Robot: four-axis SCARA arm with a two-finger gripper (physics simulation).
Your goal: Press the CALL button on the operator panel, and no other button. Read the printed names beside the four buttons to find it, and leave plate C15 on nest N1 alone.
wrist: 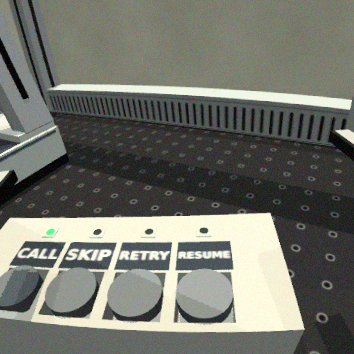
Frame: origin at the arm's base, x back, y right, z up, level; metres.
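Seen in the pictures: gripper, between the fingertips: (171,135).
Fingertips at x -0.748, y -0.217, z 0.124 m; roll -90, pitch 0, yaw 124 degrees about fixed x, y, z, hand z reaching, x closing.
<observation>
Offsets run from my fingertips to a thing's middle. "pt": to the spot under its first point. Level surfaces: height alone.
The cream operator panel {pt dz -0.058, dx +0.019, dy +0.045 m} (257,295) fills the lower part of the wrist view. Its round grey buttons stand in a row: the CALL button {pt dz -0.055, dx +0.066, dy -0.053 m} (19,287) at the far left, cut by the view's edge, then the SKIP button {pt dz -0.055, dx +0.054, dy -0.028 m} (71,291), the RETRY button {pt dz -0.055, dx +0.042, dy -0.001 m} (134,293) and the RESUME button {pt dz -0.055, dx +0.029, dy +0.026 m} (204,293). The lamp above CALL {dz -0.057, dx +0.031, dy -0.073 m} (50,232) is lit green; the other three lamps are dark. My gripper (171,135) is open and empty, its fingertips far apart at the left and right edges of the view. Plate C15 and nest N1 do not show.
A grey machine frame (35,147) with upright posts stands at the left. A long grey slotted barrier {pt dz -0.097, dx -0.256, dy -0.111 m} (200,117) with a white top runs across the back, before a plain wall (200,45). A dark surface {dz -0.111 m} (165,175) with small rings lies behind the panel.
</observation>
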